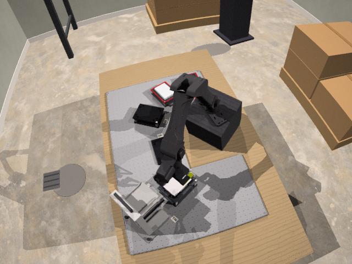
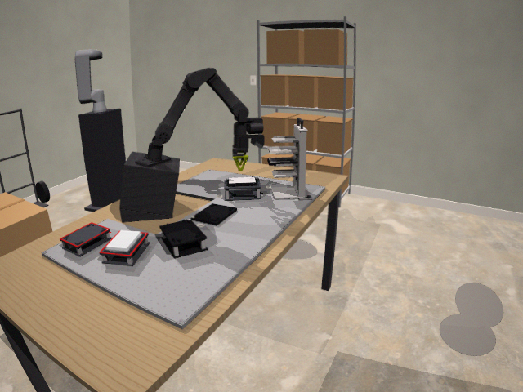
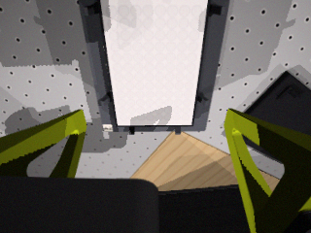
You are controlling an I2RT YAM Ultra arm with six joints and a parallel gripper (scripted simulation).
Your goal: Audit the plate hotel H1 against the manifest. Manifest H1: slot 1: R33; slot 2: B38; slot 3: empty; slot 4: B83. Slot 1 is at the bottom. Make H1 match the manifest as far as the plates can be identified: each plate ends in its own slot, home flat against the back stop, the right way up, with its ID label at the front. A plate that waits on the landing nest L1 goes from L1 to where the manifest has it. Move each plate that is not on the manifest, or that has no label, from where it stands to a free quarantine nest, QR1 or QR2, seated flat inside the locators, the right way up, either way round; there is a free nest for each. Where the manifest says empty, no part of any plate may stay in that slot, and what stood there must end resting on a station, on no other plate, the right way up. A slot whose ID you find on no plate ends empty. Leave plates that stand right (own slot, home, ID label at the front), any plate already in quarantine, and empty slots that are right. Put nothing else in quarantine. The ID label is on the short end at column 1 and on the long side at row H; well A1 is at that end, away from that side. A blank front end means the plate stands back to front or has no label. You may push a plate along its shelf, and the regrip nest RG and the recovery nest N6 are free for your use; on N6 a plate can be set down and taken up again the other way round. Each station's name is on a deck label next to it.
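My hand is 80 mm above the regrip nest and 10 mm short of it. Also, from my hand: RG deck label: 140 mm below, 90 mm behind, 40 mm to the right; then H1 deck label: 140 mm to the left, 140 mm below, 90 mm ahead; then dark well plate: 180 mm ahead, 70 mm to the left, 20 mm above.
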